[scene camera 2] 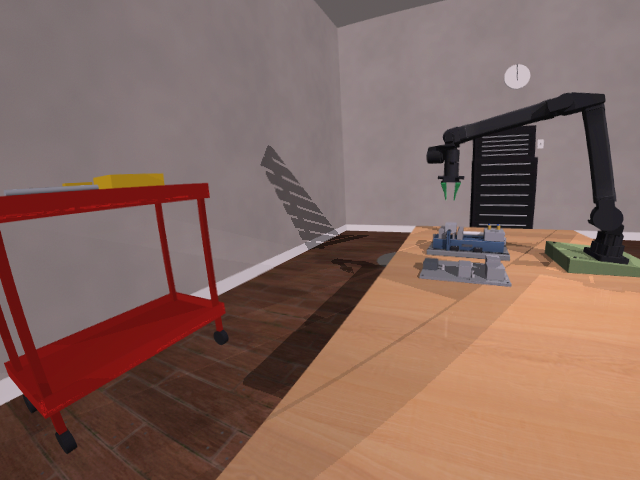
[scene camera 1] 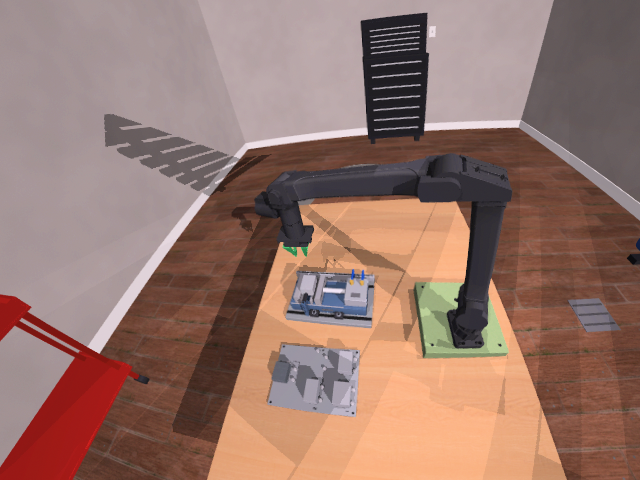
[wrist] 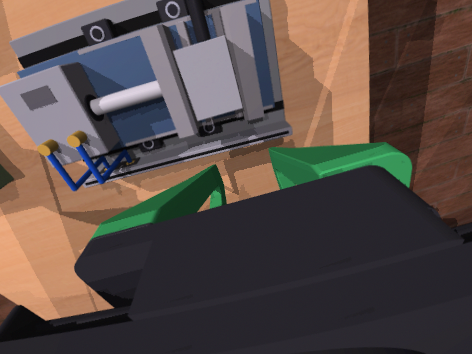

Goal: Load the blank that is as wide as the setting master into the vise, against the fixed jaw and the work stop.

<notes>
I see my gripper point(scene camera 1: 301, 255) and a screw rod point(wrist: 149, 91).
My gripper is seen too in the wrist view point(wrist: 244, 166).
</notes>
